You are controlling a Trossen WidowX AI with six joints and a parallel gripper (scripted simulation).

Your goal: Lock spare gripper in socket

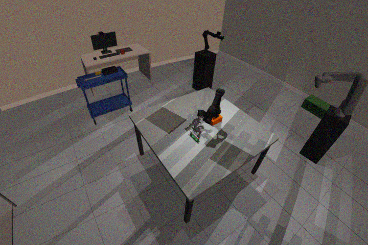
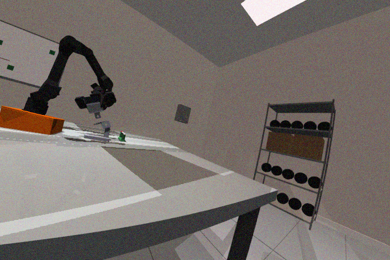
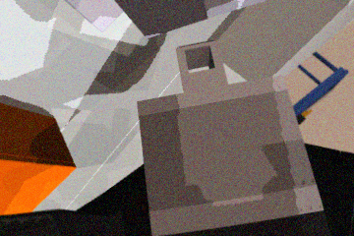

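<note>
The green bracket is 19 cm ahead of my gripper tip, 13 cm below it and 12 cm to the left of it. From my gripper tip the other things lie so: spare gripper: 1 cm to the left; then grey mount: 10 cm below, 6 cm ahead, 3 cm to the left.
</note>
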